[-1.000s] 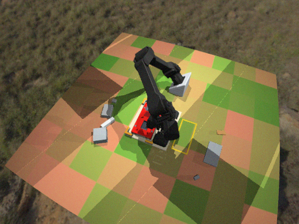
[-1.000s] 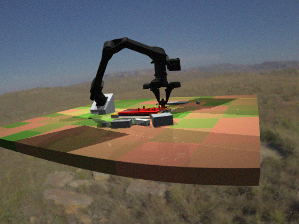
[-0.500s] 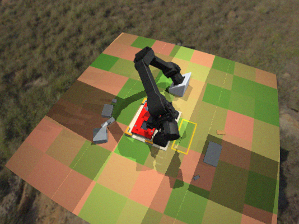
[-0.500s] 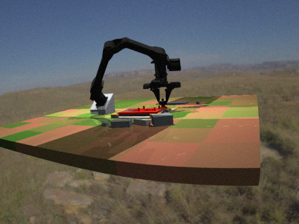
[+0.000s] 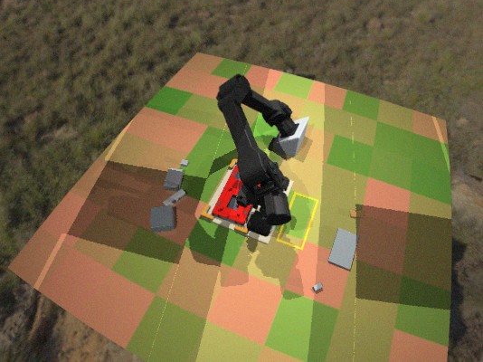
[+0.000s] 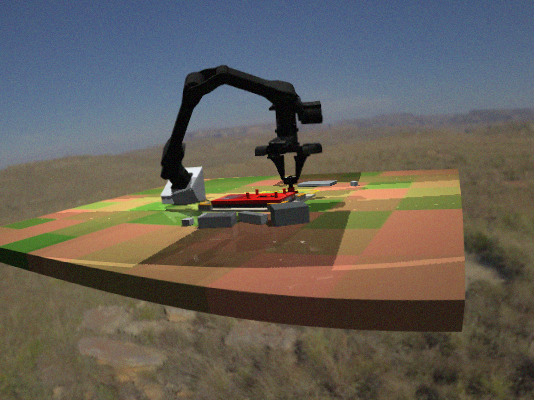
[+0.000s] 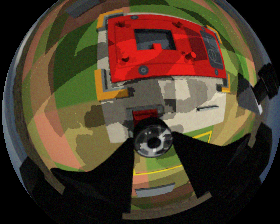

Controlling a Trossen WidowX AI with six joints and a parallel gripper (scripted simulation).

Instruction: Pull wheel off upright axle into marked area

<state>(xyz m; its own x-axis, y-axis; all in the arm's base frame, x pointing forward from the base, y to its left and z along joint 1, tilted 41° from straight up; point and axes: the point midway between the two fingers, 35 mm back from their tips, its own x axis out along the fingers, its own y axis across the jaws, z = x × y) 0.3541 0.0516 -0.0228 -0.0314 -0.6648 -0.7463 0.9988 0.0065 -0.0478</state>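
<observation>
My gripper tip is now 2 cm above the dark upright axle. Round my gripper tip: wheel (right at my gripper tip); pale base plate (10 cm to the right, 5 cm behind, 4 cm below).
</observation>
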